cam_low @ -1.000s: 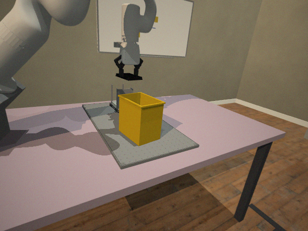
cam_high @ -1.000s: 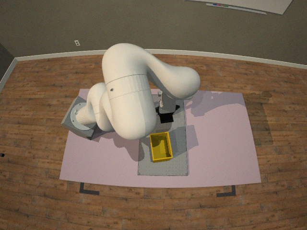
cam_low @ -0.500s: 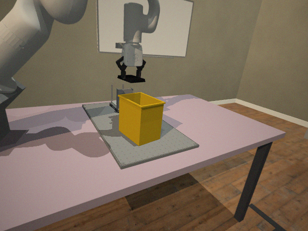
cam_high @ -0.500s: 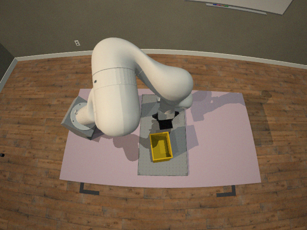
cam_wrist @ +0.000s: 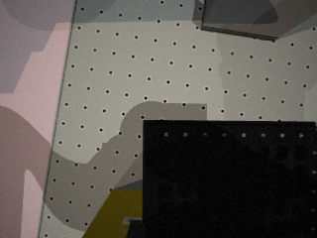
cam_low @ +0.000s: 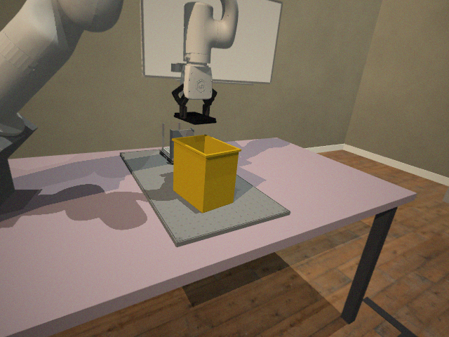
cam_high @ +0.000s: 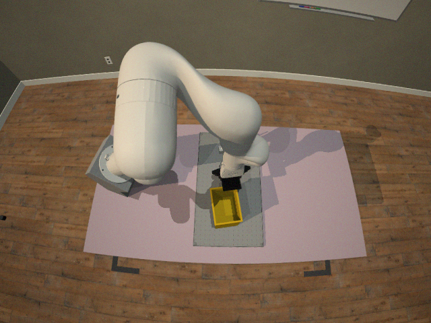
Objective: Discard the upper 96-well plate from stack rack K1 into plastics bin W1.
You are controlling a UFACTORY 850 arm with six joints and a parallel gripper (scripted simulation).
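The yellow plastics bin W1 lies 160 mm below my hand and 120 mm to the right of it. Round my hand: light plate (250 mm to the left, 220 mm below); black 96-well plate (10 mm below).
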